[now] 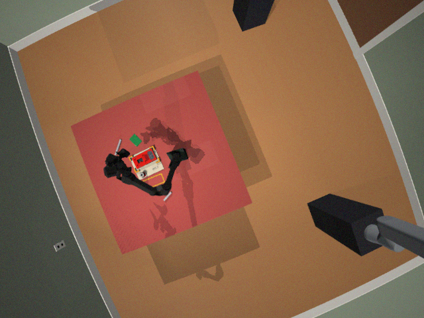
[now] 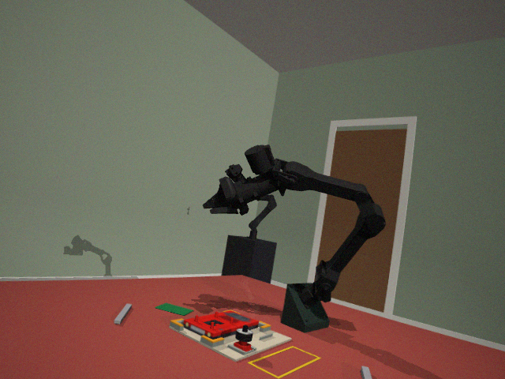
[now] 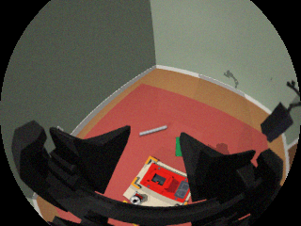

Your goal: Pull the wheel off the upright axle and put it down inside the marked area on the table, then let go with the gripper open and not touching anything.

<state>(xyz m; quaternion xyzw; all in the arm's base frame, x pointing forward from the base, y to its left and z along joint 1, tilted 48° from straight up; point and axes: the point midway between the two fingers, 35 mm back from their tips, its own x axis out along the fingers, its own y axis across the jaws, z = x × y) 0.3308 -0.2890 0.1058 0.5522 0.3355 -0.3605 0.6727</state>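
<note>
The dark grey wheel lies 20 mm behind my gripper tip, 180 mm to the left of it and 280 mm below it. From my gripper tip the other things lie so: pale baseplate (70 mm behind, 80 mm to the left, 310 mm below); green flat plate (60 mm behind, 130 mm to the right, 320 mm below).
</note>
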